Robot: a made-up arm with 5 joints.
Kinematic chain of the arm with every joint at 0, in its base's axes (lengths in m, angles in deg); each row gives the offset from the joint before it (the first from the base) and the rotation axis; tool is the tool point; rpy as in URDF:
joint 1: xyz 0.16 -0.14 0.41 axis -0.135 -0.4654 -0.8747
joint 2: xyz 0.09 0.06 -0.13 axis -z
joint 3: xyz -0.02 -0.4 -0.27 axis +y
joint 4: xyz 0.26 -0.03 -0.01 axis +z
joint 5: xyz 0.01 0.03 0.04 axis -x
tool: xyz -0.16 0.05 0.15 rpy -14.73 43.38 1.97
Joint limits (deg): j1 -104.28..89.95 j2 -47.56..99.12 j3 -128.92..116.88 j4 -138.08..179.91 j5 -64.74..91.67
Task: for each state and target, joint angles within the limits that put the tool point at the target. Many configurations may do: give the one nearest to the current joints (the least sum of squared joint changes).
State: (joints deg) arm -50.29 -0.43 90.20 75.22 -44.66
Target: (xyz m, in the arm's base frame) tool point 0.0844 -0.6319 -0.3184
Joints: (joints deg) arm -41.84 29.96 99.58 74.12 -63.58
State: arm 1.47 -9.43 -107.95 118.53 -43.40
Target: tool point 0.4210 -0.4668 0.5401
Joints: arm 24.15 -47.37 -69.97 161.53 -64.74
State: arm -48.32 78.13 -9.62 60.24 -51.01
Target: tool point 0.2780 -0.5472 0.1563
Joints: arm -66.66 45.40 -2.87 40.75 -31.13
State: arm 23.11 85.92 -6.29 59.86 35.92
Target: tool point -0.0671 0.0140 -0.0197
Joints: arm 39.19 83.72 -2.22 65.50 53.23
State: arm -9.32 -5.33 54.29 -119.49 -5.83
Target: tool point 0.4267 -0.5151 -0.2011
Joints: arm 0.15 24.67 56.73 -117.35 -10.29
